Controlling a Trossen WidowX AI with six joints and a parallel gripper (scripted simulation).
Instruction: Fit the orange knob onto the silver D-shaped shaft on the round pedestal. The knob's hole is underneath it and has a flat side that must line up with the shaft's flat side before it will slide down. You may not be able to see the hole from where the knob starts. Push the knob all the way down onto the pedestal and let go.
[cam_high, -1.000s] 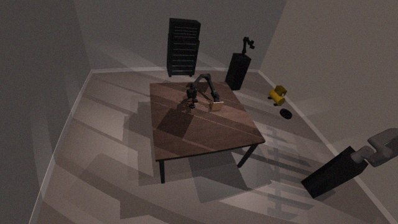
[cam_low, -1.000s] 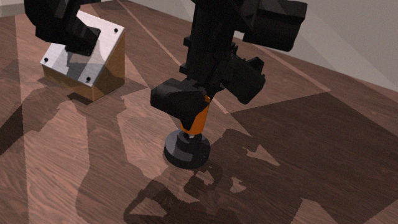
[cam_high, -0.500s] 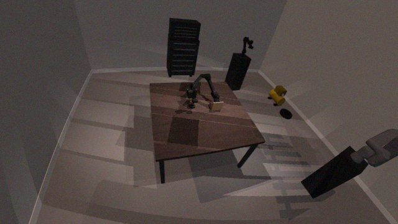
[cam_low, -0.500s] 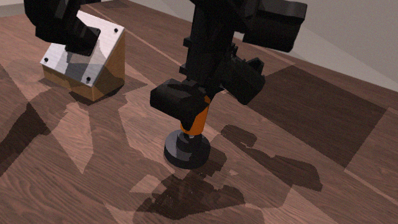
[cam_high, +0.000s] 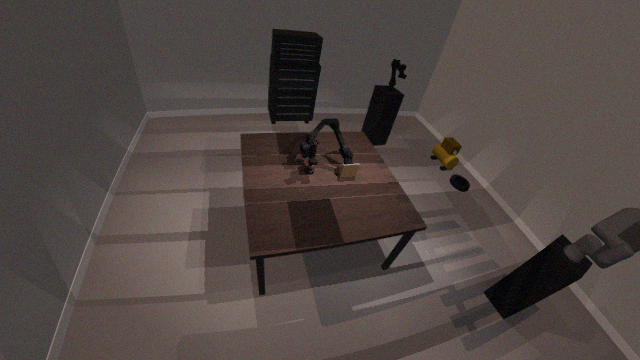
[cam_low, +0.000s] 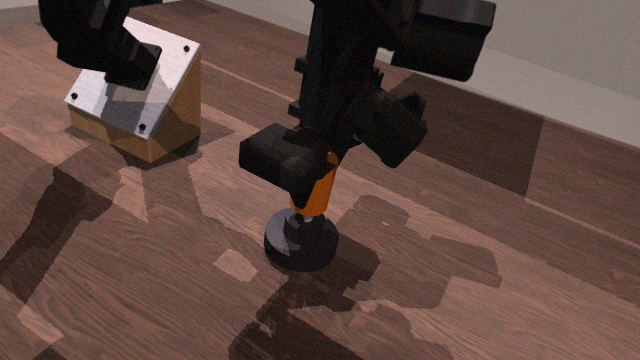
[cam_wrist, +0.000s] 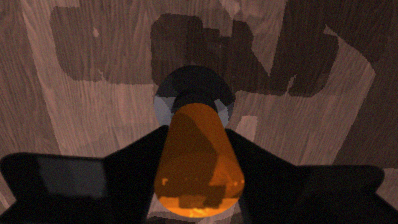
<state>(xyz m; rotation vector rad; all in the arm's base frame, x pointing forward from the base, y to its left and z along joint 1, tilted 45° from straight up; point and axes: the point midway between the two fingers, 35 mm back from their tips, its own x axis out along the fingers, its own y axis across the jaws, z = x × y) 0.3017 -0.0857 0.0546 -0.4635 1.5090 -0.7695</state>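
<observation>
Right now the orange knob is 30 mm above my gripper tip. The rest, counted from my gripper tip: round dark pedestal: 40 mm below.
</observation>
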